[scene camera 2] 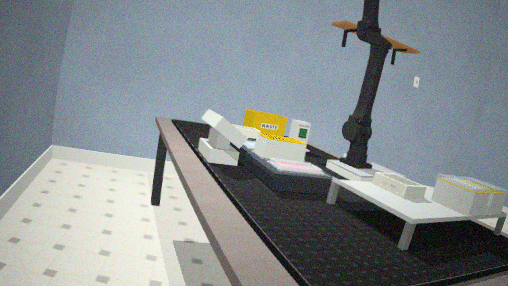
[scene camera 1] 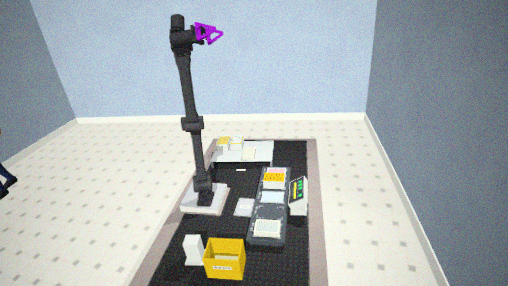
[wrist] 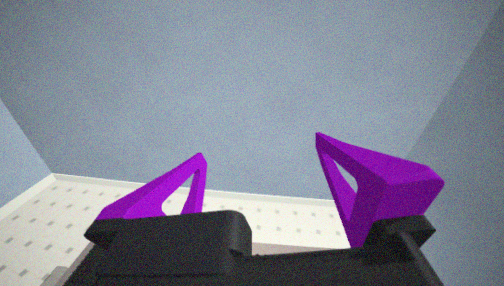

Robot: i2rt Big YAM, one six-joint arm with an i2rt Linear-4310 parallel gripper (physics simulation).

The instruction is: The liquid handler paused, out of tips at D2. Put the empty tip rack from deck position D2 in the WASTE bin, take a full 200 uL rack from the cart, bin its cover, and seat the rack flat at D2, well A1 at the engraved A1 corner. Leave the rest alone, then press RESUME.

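Frame: origin at the arm's base, x ahead, y left, z up, level; millimetres.
Seen in the pictures: gripper, between the fingertips: (scene camera 1: 219, 31) (wrist: 257, 149); arm's base, origin of its link: (scene camera 2: 355, 164) (scene camera 1: 205, 199).
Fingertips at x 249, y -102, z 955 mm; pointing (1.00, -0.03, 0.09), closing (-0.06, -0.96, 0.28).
Pixels of each thing's top centre, then the offset from my fingertips to it. "*": a spot on its surface instead.
- cream gridded rack, centre of its top: (scene camera 2: 243, 127) (scene camera 1: 267, 225) 152 mm right, 140 mm ahead, 906 mm down
- pale blue plate, centre of its top: (scene camera 1: 272, 195) 95 mm left, 159 mm ahead, 923 mm down
- orange-topped tip rack, centre of its top: (scene camera 2: 282, 138) (scene camera 1: 274, 176) 219 mm left, 168 mm ahead, 877 mm down
- pink plate, centre of its top: (scene camera 2: 296, 164) (scene camera 1: 276, 171) 342 mm left, 177 mm ahead, 923 mm down
- white cart, centre of its top: (scene camera 2: 428, 197) (scene camera 1: 243, 150) 615 mm left, 75 mm back, 919 mm down
- low cream rack, centre of its top: (scene camera 2: 400, 179) (scene camera 1: 248, 151) 546 mm left, 22 mm back, 894 mm down
- yellow WASTE bin, centre of its top: (scene camera 2: 266, 113) (scene camera 1: 223, 249) 343 mm right, 42 mm back, 850 mm down
- green button, a spot on its surface: (scene camera 2: 303, 133) * 253 mm right, 204 mm back, 905 mm down
- white block, centre of its top: (scene camera 2: 301, 121) (scene camera 1: 191, 239) 291 mm right, 205 mm back, 855 mm down
- tilted screen, a spot on its surface: (scene camera 1: 298, 194) * 36 mm left, 306 mm ahead, 865 mm down
- pale flat square, a spot on its surface: (scene camera 1: 244, 206) * 65 mm left, 8 mm back, 977 mm down
My gripper (scene camera 1: 216, 35) (wrist: 257, 149) is open and empty, raised high above the table on the upright arm. The dark deck (scene camera 1: 270, 212) (scene camera 2: 300, 185) holds a cream gridded rack (scene camera 1: 267, 228) at its near end in scene camera 1, a pale blue plate (scene camera 1: 272, 197), an orange-topped tip rack (scene camera 1: 274, 178) (scene camera 2: 281, 146) and a pink plate (scene camera 1: 275, 171) (scene camera 2: 298, 167). Position labels are unreadable. The white cart (scene camera 1: 265, 149) (scene camera 2: 385, 202) carries two yellow-marked boxes and a low cream rack (scene camera 1: 249, 153) (scene camera 2: 399, 186). The yellow WASTE bin (scene camera 1: 224, 265) (scene camera 2: 257, 120) and a green button (scene camera 2: 303, 133) on a white block (scene camera 1: 193, 250) stand nearby.
A tilted screen (scene camera 1: 298, 194) stands beside the deck; its white back (scene camera 2: 223, 129) faces scene camera 2. A pale flat square (scene camera 1: 244, 206) lies between the deck and the arm's base (scene camera 1: 189, 204). An orange wall shelf (scene camera 2: 400, 45) is behind the arm. A person's legs (scene camera 1: 6, 181) show at the left edge.
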